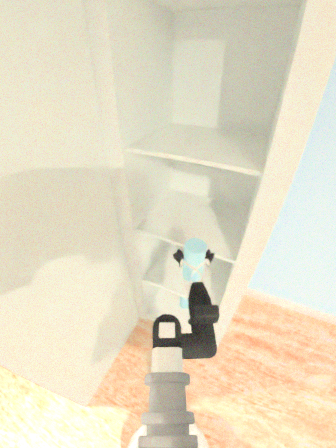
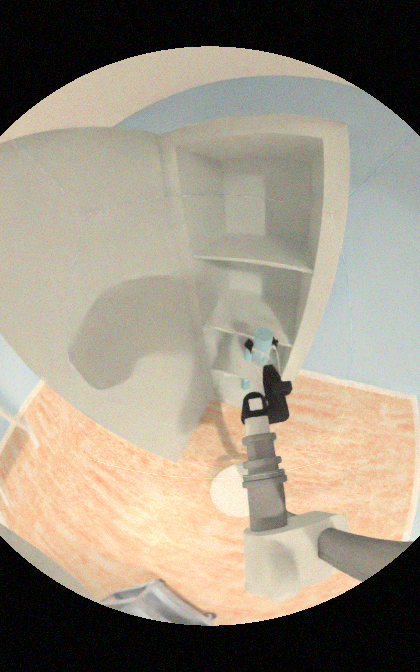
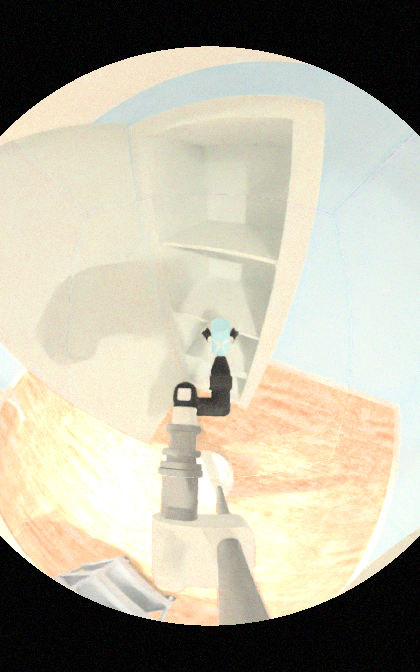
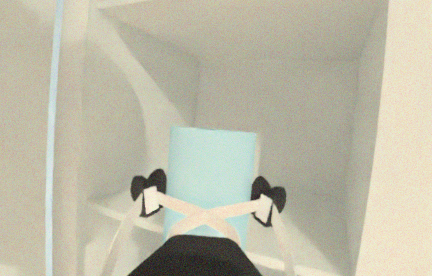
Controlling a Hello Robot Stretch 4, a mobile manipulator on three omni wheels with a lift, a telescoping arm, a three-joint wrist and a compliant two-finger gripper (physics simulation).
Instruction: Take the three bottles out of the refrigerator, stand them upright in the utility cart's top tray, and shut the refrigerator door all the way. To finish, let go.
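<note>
My gripper (image 1: 194,257) (image 2: 262,343) (image 3: 220,334) (image 4: 208,188) is shut on a light-blue bottle (image 1: 194,247) (image 2: 263,334) (image 3: 220,325) (image 4: 212,160) and holds it roughly upright at the open front of the refrigerator (image 1: 280,150) (image 2: 336,210) (image 3: 304,200) (image 4: 405,125). A second bottle (image 2: 247,354) shows partly behind the held one, on a lower shelf. A third bottle (image 1: 184,302) (image 2: 245,383) shows partly on a shelf farther down. The refrigerator door (image 1: 50,125) (image 2: 125,210) (image 3: 90,210) stands wide open on the left. Part of the grey utility cart (image 2: 155,601) (image 3: 111,582) shows at the lower left.
Refrigerator shelves (image 1: 200,161) (image 2: 255,262) (image 3: 220,251) lie above and below the held bottle. The open door's lower corner reaches over the wood floor (image 1: 280,370) (image 2: 350,435) (image 3: 320,425) left of the arm. A blue wall (image 1: 305,215) (image 2: 380,300) (image 3: 360,280) is on the right.
</note>
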